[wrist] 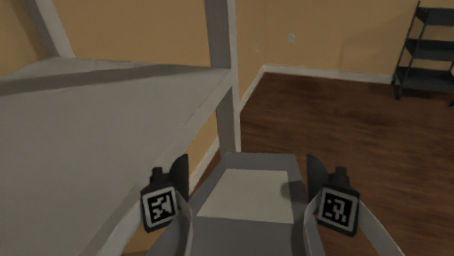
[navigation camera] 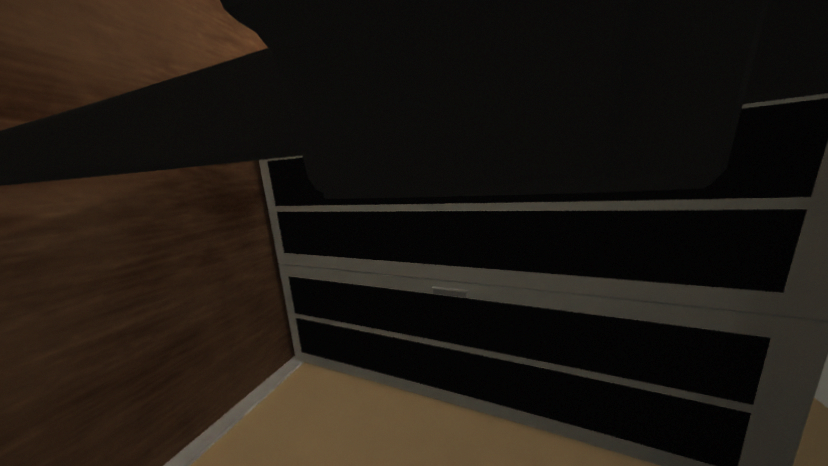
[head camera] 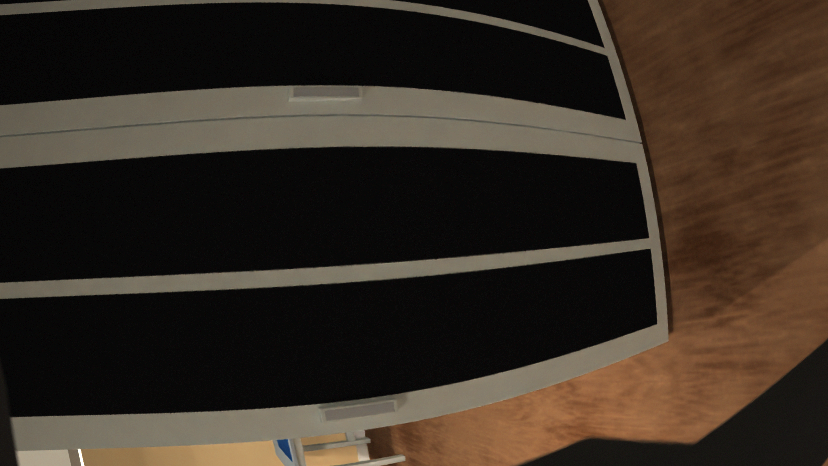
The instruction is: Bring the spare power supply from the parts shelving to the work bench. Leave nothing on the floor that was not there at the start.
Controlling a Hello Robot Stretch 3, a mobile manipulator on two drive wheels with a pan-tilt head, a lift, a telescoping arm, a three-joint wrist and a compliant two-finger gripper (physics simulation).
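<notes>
The spare power supply (wrist: 245, 200), a long grey box with a pale label on top, runs forward between the two fingers of my gripper (wrist: 246, 171) in the wrist view. The gripper is shut on it, the fingers wide apart at its sides. The box is off the shelf, right beside the edge of a pale grey board of the parts shelving (wrist: 100, 125). Its near end is cut off by the view. The gripper and the power supply do not show in the head and navigation views. The work bench cannot be made out.
Grey-framed black panels with small handles (head camera: 347, 130) (navigation camera: 521, 205) fill much of the head and navigation views. A large dark shape (navigation camera: 492, 104) covers the top of the navigation view. A dark shelf unit (wrist: 430, 77) stands at the far right of the wrist view.
</notes>
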